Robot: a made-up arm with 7 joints. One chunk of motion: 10 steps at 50 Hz.
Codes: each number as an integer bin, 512 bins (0 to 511) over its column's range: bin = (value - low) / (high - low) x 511, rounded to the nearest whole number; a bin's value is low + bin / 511 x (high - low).
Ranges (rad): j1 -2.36..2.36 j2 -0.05..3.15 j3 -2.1..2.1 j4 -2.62..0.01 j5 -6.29..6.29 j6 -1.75..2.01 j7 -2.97..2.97
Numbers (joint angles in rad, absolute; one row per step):
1: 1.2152 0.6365 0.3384 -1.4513 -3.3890 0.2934 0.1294
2: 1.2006 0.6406 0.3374 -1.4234 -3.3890 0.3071 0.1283
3: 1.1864 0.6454 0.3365 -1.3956 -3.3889 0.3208 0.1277
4: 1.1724 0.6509 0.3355 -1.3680 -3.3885 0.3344 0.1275
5: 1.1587 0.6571 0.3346 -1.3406 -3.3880 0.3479 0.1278
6: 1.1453 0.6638 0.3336 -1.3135 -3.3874 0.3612 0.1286
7: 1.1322 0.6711 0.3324 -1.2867 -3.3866 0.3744 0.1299
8: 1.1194 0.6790 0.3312 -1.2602 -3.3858 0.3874 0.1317
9: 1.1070 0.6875 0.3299 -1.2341 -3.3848 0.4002 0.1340
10: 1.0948 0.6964 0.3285 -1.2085 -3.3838 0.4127 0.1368
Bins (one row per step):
1: 387 110 297 227 118 278 267
2: 385 110 297 232 118 280 267
3: 384 111 296 238 118 281 266
4: 382 112 296 243 118 283 266
5: 381 113 296 249 118 285 266
6: 379 114 296 254 118 287 267
7: 378 115 296 259 118 289 267
8: 377 116 296 264 118 290 267
9: 375 118 296 269 118 292 267
10: 374 119 295 274 118 294 267

